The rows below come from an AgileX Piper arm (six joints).
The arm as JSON. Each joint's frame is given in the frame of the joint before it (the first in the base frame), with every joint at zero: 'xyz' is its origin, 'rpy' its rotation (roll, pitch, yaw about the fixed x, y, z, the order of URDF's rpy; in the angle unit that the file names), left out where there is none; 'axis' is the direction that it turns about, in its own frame. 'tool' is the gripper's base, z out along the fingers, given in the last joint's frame.
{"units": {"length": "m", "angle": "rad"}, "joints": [
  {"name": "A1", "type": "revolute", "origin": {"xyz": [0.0, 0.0, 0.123]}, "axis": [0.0, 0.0, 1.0]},
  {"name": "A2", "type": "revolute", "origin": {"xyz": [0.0, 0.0, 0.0], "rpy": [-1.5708, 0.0, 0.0]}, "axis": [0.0, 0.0, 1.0]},
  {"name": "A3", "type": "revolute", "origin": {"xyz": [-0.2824, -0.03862, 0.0]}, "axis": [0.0, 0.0, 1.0]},
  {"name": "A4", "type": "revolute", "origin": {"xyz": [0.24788, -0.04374, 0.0], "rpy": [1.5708, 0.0, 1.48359]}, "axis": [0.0, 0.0, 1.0]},
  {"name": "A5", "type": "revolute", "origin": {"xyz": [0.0, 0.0, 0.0], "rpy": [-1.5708, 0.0, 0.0]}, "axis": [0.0, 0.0, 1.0]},
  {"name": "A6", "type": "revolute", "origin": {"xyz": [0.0, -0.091, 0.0], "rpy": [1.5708, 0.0, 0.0]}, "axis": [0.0, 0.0, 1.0]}
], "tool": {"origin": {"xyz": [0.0, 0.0, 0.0]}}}
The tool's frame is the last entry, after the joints.
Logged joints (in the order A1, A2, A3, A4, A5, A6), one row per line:
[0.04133 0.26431 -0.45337 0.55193 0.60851 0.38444]
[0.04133 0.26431 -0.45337 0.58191 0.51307 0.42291]
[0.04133 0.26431 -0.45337 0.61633 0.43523 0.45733]
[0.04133 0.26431 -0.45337 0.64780 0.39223 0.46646]
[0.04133 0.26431 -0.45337 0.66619 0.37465 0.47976]
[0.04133 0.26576 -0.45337 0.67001 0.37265 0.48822]
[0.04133 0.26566 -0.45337 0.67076 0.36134 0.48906]
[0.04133 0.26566 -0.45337 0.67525 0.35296 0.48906]
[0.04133 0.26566 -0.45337 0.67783 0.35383 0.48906]
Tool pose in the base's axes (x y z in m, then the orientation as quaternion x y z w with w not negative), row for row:
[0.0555 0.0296 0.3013 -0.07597 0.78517 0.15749 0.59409]
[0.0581 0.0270 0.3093 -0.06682 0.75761 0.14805 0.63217]
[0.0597 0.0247 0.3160 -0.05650 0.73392 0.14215 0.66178]
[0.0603 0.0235 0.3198 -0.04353 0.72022 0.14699 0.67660]
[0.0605 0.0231 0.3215 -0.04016 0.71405 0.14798 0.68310]
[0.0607 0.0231 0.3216 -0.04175 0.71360 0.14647 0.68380]
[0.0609 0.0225 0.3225 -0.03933 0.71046 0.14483 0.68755]
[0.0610 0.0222 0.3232 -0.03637 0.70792 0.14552 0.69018]
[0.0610 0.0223 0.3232 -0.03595 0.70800 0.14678 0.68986]
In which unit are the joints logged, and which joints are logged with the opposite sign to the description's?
The joints are logged in radians. Opposite sign: A6.
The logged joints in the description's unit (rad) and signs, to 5 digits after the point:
[0.04133 0.26431 -0.45337 0.55193 0.60851 -0.38444]
[0.04133 0.26431 -0.45337 0.58191 0.51307 -0.42291]
[0.04133 0.26431 -0.45337 0.61633 0.43523 -0.45733]
[0.04133 0.26431 -0.45337 0.64780 0.39223 -0.46646]
[0.04133 0.26431 -0.45337 0.66619 0.37465 -0.47976]
[0.04133 0.26576 -0.45337 0.67001 0.37265 -0.48822]
[0.04133 0.26566 -0.45337 0.67076 0.36134 -0.48906]
[0.04133 0.26566 -0.45337 0.67525 0.35296 -0.48906]
[0.04133 0.26566 -0.45337 0.67783 0.35383 -0.48906]

